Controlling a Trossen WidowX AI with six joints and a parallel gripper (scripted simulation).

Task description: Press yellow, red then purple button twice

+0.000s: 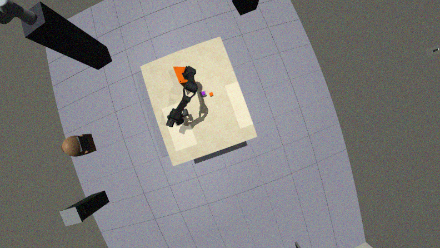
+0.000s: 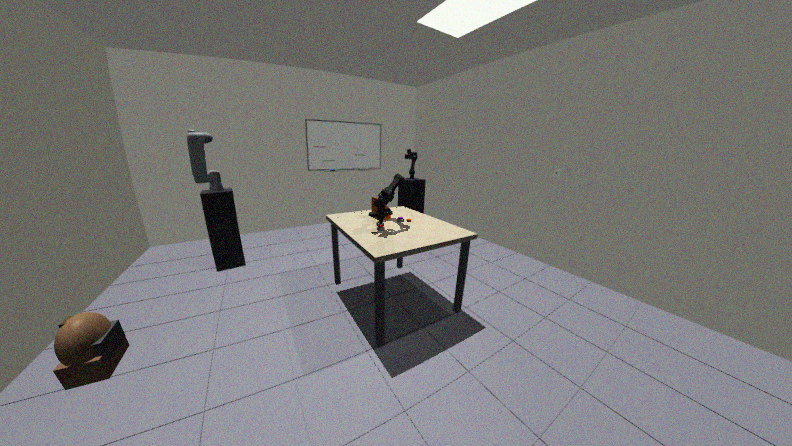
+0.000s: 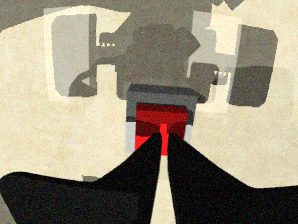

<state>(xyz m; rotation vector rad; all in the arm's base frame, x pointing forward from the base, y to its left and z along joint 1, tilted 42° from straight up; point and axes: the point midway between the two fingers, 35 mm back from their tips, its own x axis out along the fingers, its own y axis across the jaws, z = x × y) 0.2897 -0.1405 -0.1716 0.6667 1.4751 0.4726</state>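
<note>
Right now my gripper tip is 20 mm above the red button. Round my gripper tip: small orange block (350 mm to the left, 70 mm behind, 40 mm below); then purple button (290 mm to the left, 100 mm behind, 20 mm below); then yellow button (100 mm behind, 70 mm to the left, 20 mm below).
</note>
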